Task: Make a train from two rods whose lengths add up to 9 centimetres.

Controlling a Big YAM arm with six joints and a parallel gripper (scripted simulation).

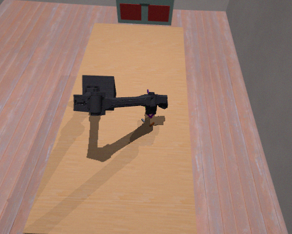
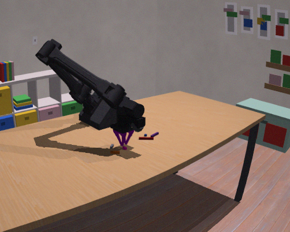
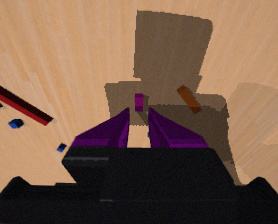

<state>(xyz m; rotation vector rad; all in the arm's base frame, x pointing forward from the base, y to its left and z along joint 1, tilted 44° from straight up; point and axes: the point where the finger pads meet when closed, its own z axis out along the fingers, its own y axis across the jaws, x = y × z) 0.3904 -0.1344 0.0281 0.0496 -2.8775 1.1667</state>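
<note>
My hand is 20 mm above the magenta rod. From my hand the other things lie so: red rod 10 mm behind, 150 mm to the left, 20 mm below; then orange rod 10 mm ahead, 60 mm to the right, 20 mm below; then grey rod 50 mm behind, 30 mm to the right, 20 mm below.
</note>
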